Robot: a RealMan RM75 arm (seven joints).
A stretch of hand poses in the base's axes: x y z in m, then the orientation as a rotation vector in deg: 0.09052, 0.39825, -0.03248, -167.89, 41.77, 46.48; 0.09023, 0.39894, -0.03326, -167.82, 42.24, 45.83; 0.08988, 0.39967, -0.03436, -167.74, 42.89, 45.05; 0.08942, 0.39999, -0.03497, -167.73, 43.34, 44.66; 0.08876, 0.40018, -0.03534, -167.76, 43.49, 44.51; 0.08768, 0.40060, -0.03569, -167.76, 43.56, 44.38; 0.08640, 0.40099, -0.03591, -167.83, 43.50, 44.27; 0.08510, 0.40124, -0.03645, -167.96, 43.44, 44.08; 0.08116, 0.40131, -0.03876, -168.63, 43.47, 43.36; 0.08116, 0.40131, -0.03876, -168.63, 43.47, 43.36; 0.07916, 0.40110, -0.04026, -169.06, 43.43, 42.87
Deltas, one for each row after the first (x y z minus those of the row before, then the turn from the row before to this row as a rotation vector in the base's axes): -0.00029, 0.00069, -0.00078, -0.06, -0.40, -0.33; -0.00035, 0.00073, -0.00110, -0.11, -0.48, -0.44; -0.00046, 0.00032, -0.00061, -0.13, -0.23, -0.27; -0.00066, 0.00019, -0.00037, -0.07, -0.09, -0.08; -0.00108, 0.00042, -0.00035, -0.02, -0.08, -0.05; -0.00128, 0.00039, -0.00022, -0.03, -0.07, 0.05; -0.00130, 0.00025, -0.00054, -0.08, -0.12, 0.07; -0.00394, 0.00007, -0.00231, -0.55, -0.43, 0.19; 0.00000, 0.00000, 0.00000, 0.00, 0.00, 0.00; -0.00200, -0.00021, -0.00150, -0.33, -0.29, 0.16
